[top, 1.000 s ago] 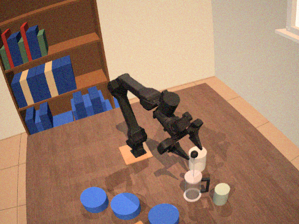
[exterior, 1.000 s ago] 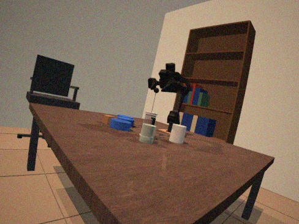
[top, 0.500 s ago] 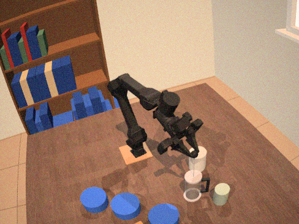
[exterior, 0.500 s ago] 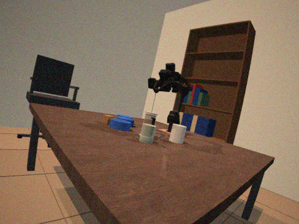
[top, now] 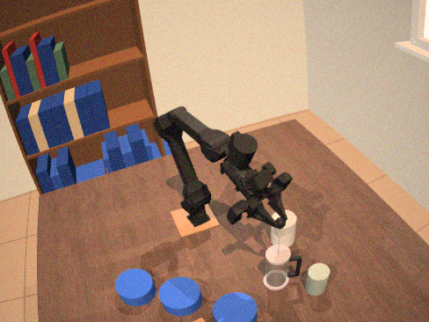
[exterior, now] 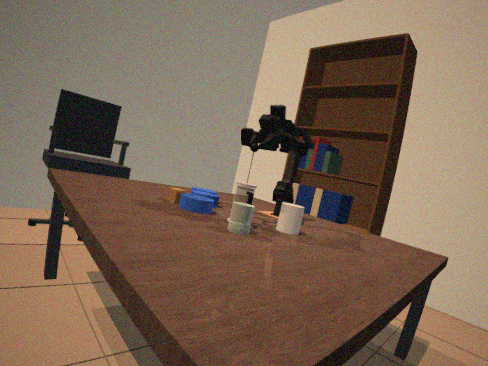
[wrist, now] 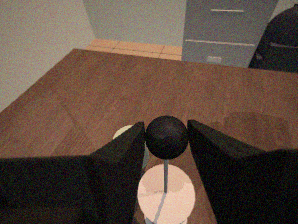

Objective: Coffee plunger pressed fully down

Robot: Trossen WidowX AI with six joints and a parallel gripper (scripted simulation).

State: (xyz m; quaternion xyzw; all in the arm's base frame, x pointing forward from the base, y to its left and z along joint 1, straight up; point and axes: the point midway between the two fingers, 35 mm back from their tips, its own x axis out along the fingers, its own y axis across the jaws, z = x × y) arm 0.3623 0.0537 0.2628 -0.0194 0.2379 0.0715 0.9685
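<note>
The glass coffee press lies 13 cm below my gripper tip and 1 cm to the left of it.
</note>
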